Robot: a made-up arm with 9 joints.
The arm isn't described. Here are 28 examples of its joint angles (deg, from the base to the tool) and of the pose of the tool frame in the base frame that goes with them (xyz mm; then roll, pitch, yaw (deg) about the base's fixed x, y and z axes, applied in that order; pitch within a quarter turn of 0, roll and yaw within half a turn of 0).
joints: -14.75 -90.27 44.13 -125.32 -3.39 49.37 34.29 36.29 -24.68
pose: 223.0 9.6 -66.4 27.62 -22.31 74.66
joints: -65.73 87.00 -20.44 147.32 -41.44 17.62 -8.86 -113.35 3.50
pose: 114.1 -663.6 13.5 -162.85 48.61 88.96
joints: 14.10 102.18 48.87 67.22 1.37 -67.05 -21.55 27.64 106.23
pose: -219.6 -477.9 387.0 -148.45 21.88 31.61
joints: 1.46 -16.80 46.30 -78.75 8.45 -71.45 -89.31 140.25 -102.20
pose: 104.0 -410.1 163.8 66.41 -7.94 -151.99
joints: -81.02 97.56 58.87 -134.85 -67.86 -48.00 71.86 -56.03 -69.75
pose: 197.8 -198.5 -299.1 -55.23 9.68 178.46
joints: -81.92 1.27 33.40 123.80 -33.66 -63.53 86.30 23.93 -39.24
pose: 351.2 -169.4 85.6 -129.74 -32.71 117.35
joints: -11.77 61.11 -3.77 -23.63 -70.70 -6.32 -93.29 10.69 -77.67
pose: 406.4 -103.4 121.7 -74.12 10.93 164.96
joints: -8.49 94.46 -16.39 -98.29 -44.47 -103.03 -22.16 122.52 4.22
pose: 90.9 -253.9 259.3 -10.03 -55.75 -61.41
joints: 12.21 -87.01 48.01 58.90 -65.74 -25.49 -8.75 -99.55 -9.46
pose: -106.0 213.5 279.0 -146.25 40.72 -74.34
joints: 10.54 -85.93 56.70 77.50 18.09 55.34 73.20 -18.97 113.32
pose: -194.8 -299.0 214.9 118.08 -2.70 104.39
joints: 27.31 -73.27 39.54 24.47 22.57 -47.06 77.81 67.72 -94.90
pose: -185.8 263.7 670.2 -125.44 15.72 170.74
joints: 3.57 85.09 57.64 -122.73 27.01 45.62 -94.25 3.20 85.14
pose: 168.9 -427.6 379.1 122.56 15.51 98.96
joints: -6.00 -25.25 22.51 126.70 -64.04 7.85 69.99 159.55 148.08
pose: 176.6 276.1 725.2 -85.00 29.64 -170.55
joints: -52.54 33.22 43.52 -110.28 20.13 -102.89 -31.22 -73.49 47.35
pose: 108.3 24.5 143.1 -113.66 12.40 -32.77
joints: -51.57 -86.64 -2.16 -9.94 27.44 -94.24 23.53 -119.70 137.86
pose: 676.8 205.7 -103.0 27.70 15.33 -151.09
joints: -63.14 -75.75 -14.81 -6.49 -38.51 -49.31 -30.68 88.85 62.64
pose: 167.7 -352.1 -158.3 94.84 0.19 41.12
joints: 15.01 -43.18 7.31 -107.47 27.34 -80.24 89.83 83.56 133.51
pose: 353.3 332.5 432.8 125.95 16.97 -122.02
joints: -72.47 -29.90 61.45 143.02 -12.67 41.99 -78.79 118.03 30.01
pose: -82.6 -322.9 171.5 -96.03 -16.56 117.66
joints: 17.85 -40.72 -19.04 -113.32 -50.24 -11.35 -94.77 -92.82 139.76
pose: 116.2 271.0 795.1 -115.31 47.96 176.05
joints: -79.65 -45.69 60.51 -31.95 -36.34 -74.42 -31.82 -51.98 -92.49
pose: 422.3 -101.1 -52.5 -121.94 -6.35 83.50
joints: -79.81 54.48 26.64 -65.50 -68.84 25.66 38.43 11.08 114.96
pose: -33.7 -117.5 -308.1 105.19 14.37 -19.34
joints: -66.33 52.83 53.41 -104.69 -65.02 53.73 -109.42 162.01 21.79
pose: 448.4 159.9 -61.8 -124.29 47.93 -45.22
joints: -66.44 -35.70 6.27 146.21 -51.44 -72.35 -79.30 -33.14 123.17
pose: -2.9 238.6 152.8 161.51 1.25 -49.03
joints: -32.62 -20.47 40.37 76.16 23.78 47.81 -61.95 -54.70 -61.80
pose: -12.5 -176.3 341.3 45.00 11.40 50.92
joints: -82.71 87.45 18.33 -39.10 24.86 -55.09 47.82 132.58 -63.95
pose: 295.9 -214.8 -490.5 -68.95 63.63 97.11
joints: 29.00 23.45 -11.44 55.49 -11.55 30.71 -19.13 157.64 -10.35
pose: -192.6 -583.2 215.4 158.83 -48.64 -112.10
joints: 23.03 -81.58 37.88 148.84 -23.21 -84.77 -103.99 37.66 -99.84
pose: 118.2 -113.1 519.1 -139.65 40.21 21.88
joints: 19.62 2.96 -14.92 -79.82 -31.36 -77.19 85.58 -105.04 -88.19
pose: -88.2 -394.0 441.2 62.77 13.19 -166.41
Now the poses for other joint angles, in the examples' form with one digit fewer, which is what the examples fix.
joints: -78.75 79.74 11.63 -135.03 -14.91 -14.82 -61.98 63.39 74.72
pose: 2 -124 -295 -112.6 -39.3 4.7
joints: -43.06 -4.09 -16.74 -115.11 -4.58 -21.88 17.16 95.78 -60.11
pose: 461 99 297 165.3 18.5 15.1
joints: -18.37 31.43 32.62 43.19 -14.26 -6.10 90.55 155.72 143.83
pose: 647 -274 641 159.1 21.5 -128.6
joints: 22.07 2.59 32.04 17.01 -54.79 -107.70 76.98 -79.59 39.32
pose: -290 34 492 120.5 13.8 -78.7
